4 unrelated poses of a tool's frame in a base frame.
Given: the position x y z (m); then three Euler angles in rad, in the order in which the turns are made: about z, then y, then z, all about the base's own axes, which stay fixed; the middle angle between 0 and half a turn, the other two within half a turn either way.
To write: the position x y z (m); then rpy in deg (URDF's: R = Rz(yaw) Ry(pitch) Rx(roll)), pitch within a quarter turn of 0, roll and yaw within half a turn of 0. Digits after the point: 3 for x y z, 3 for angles.
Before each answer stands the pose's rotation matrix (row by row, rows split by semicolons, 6 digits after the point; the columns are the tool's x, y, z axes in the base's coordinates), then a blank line. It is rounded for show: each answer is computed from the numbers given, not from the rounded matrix.
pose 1, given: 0.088 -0.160 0.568 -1.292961 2.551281 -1.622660
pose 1, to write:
-0.948546 0.315322 -0.028855; 0.277404 0.783616 -0.555872; -0.152667 -0.535274 -0.830767

0.088 -0.160 0.568 -147.206 8.781 163.698
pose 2, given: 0.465 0.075 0.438 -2.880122 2.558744 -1.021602
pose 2, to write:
0.200516 -0.936614 0.287311; -0.822856 -0.320173 -0.469465; 0.531697 -0.142280 -0.834898

0.465 0.075 0.438 -170.329 -32.120 -76.305
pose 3, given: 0.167 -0.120 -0.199 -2.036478 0.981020 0.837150
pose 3, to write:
0.496426 0.666263 0.556467; -0.783774 0.068441 0.617263; 0.373175 -0.742570 0.556175

0.167 -0.120 -0.199 -53.167 -21.912 -57.651
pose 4, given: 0.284 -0.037 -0.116 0.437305 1.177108 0.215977
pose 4, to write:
0.248669 -0.352814 0.902045; 0.488130 0.850036 0.197908; -0.836596 0.391102 0.383597

0.284 -0.037 -0.116 45.555 56.782 63.004
